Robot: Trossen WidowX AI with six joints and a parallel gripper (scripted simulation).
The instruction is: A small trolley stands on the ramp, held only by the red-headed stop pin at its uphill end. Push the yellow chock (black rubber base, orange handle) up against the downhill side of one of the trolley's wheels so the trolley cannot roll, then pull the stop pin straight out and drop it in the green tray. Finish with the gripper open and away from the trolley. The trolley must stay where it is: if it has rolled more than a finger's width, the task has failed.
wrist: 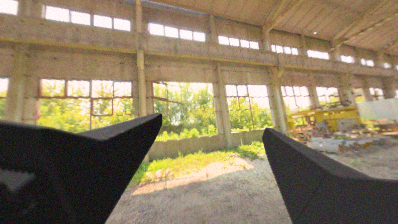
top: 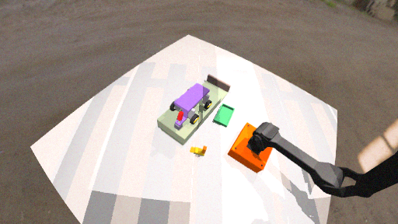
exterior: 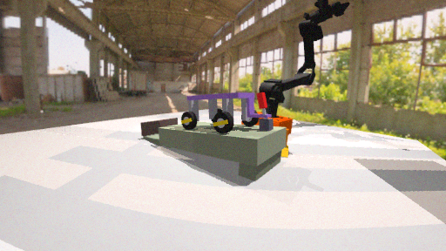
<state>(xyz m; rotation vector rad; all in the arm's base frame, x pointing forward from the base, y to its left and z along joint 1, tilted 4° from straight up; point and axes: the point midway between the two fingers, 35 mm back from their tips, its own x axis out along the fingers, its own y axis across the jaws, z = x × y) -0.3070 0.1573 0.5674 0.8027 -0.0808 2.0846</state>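
Now: the yellow chock 61 cm below my gripper tip, 53 cm ahead of it and 6 cm to the right of it. From my gripper tip the other things lie so: red-headed stop pin: 65 cm ahead, 50 cm below, 8 cm to the right; purple trolley: 67 cm ahead, 52 cm below, 18 cm to the right; grey-green ramp: 67 cm ahead, 59 cm below, 19 cm to the right.
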